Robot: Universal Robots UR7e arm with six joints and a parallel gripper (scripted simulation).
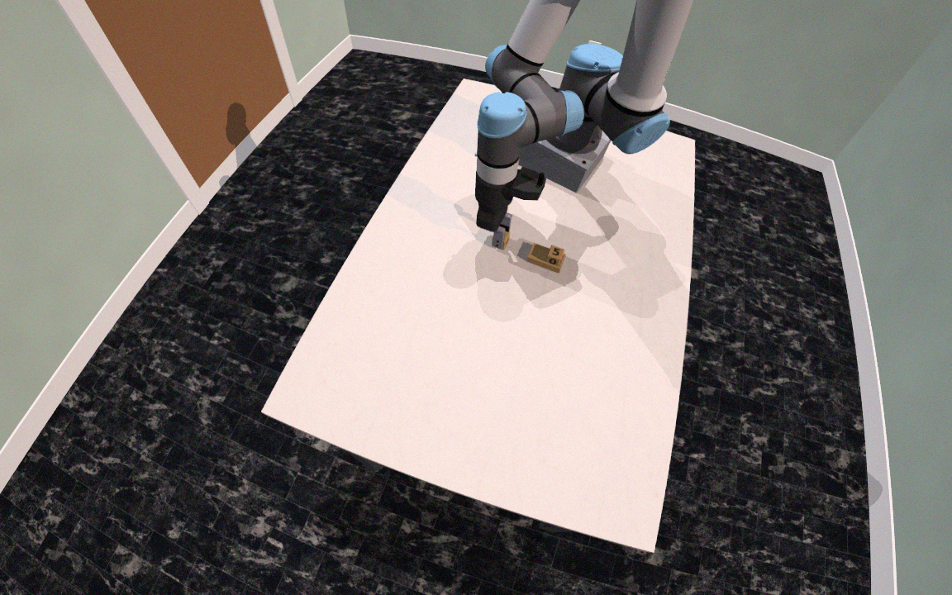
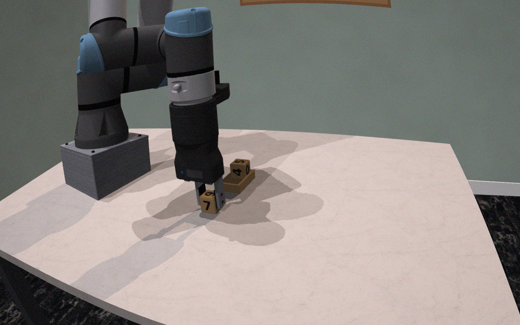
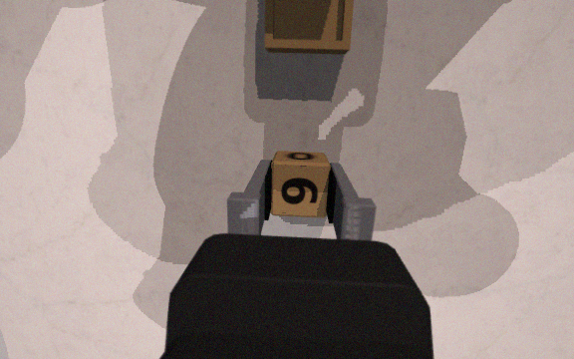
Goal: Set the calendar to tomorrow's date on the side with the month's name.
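My hand is 10 cm to the right of the wooden calendar tray, 3 cm short of it and 2 cm above it.
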